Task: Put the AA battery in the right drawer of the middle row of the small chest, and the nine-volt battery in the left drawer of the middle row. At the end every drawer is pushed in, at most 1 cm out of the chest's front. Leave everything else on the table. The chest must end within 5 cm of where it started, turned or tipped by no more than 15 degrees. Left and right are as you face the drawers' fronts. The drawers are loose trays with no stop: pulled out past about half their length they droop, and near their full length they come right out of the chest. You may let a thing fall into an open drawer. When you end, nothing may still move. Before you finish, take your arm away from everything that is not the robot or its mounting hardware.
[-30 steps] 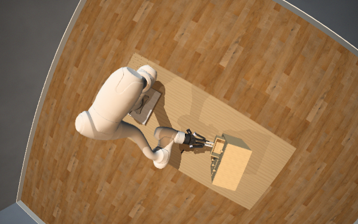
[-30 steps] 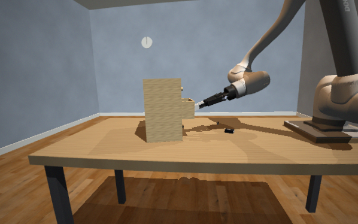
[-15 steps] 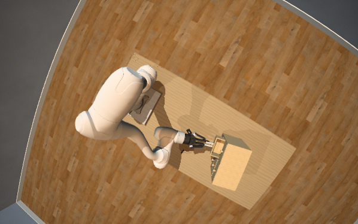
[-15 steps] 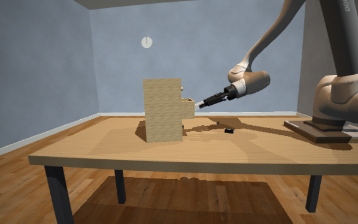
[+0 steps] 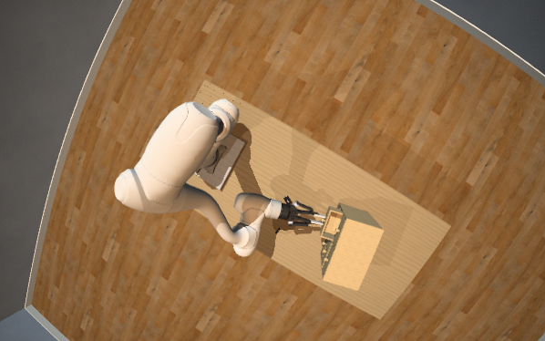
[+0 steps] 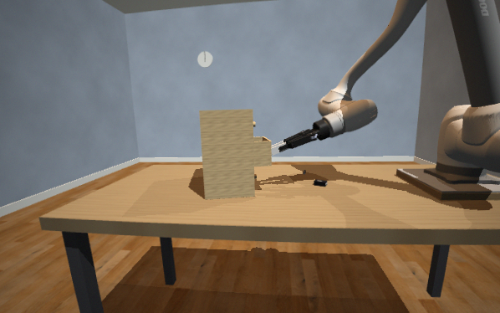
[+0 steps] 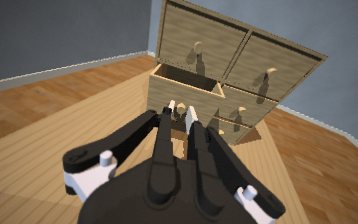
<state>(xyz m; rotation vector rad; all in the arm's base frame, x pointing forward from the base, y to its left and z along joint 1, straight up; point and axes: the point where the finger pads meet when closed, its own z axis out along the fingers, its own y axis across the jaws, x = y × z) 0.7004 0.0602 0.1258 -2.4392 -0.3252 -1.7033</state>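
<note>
Now: hand 180 mm past the black nine-volt battery, 150 mm above it and 30 mm to the left of it. Round my hand: black AA battery: 220 mm to the right, 150 mm below, 120 mm behind; orange AA battery: 200 mm ahead, 80 mm to the right, 40 mm below.
</note>
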